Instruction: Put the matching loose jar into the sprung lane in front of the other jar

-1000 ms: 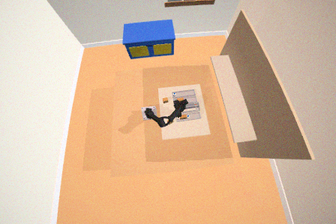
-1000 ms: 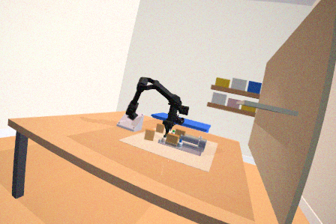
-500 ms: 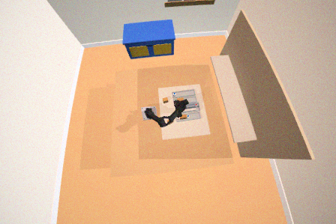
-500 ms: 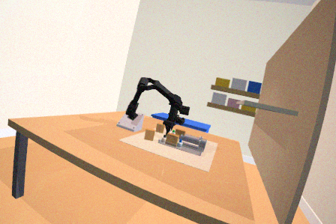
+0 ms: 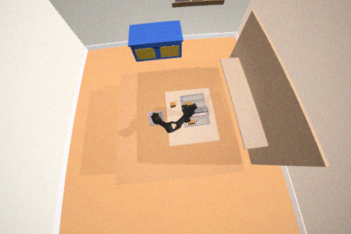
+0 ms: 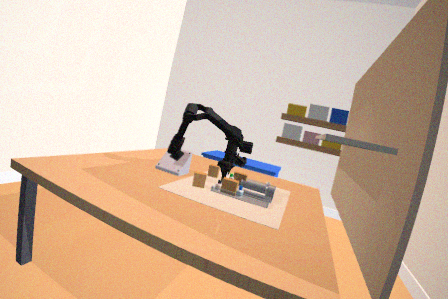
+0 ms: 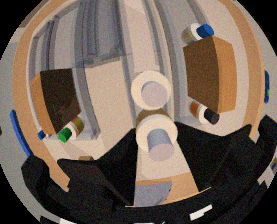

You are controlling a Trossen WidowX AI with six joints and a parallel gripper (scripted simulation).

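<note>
Now: the grey lane rack 14 cm ahead of my gripper tip, 5 cm to the left of it and 3 cm below it. Round my gripper tip: tall board (61 cm ahead, 35 cm above, 11 cm to the left).
</note>
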